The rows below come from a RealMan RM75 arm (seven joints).
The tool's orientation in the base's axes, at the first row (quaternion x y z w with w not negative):
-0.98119, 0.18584, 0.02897, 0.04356
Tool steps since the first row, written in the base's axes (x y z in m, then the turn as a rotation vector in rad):
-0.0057, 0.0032, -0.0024, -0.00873, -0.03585, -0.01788
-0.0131, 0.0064, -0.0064, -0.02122, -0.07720, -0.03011
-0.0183, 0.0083, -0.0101, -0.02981, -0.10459, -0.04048
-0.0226, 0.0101, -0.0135, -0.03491, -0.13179, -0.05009
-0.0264, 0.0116, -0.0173, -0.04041, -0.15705, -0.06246
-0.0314, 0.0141, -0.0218, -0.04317, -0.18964, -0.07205
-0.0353, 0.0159, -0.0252, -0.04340, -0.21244, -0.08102
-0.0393, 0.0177, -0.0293, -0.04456, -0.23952, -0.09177
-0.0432, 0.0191, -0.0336, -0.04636, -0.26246, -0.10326
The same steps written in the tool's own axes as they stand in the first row. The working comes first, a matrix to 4 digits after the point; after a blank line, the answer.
The tool's axes in the first row as the columns of a matrix, in the base's axes (used below as rounded here):
0.9292, -0.3672, -0.0407
-0.3622, -0.9271, 0.0962
-0.0730, -0.0747, -0.9945

-0.0063, -0.0007, 0.0029, 0.00618, 0.03778, 0.01469
-0.0140, -0.0006, 0.0075, 0.01044, 0.08161, 0.02338
-0.0193, -0.0002, 0.0116, 0.01314, 0.11094, 0.03141
-0.0237, -0.0001, 0.0153, 0.01895, 0.13874, 0.03856
-0.0275, 0.0002, 0.0194, 0.02389, 0.16511, 0.04865
-0.0327, 0.0001, 0.0243, 0.03383, 0.19705, 0.05517
-0.0367, 0.0001, 0.0280, 0.04253, 0.21894, 0.06190
-0.0408, 0.0002, 0.0324, 0.05205, 0.24528, 0.07004
-0.0446, 0.0007, 0.0370, 0.05952, 0.26806, 0.07933

